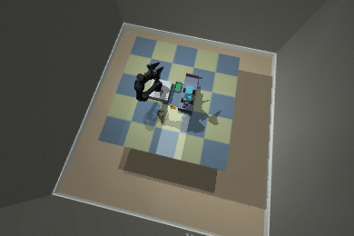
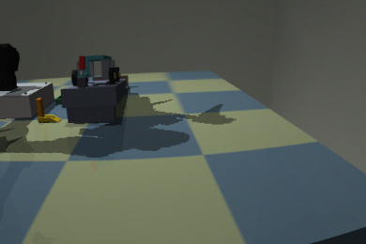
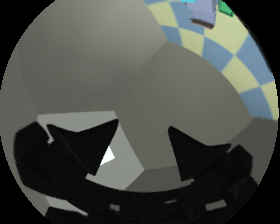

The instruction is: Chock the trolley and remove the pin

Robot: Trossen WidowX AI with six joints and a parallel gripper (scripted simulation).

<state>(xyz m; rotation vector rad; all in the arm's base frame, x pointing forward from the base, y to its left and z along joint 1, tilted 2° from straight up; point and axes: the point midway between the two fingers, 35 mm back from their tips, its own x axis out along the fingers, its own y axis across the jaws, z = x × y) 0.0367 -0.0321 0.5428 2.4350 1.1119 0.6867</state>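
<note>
The yellow chock lies 60 cm below my gripper tip, 14 cm to the right of it and 13 cm ahead of it. The rest, counted from my gripper tip: grey ramp: 57 cm below, 26 cm ahead; then trolley: 51 cm below, 26 cm ahead, 1 cm to the right; then red-headed stop pin: 49 cm below, 24 cm ahead, 12 cm to the right.
</note>
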